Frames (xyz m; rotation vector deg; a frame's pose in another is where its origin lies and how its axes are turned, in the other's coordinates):
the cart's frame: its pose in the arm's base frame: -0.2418 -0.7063 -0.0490 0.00 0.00 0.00
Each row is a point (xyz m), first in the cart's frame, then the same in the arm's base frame.
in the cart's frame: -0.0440 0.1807 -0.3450
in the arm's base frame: -0.2858 -0.5256 -0.3940
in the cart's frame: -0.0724 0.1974 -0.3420
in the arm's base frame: -0.3142 -0.5089 -0.3910
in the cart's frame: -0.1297 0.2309 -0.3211
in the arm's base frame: -0.3715 -0.4754 -0.3701
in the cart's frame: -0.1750 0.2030 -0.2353
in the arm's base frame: -0.4168 -0.5033 -0.2843
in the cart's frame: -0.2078 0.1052 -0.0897
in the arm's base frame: -0.4496 -0.6011 -0.1387
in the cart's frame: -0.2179 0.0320 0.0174
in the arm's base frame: -0.4597 -0.6743 -0.0316
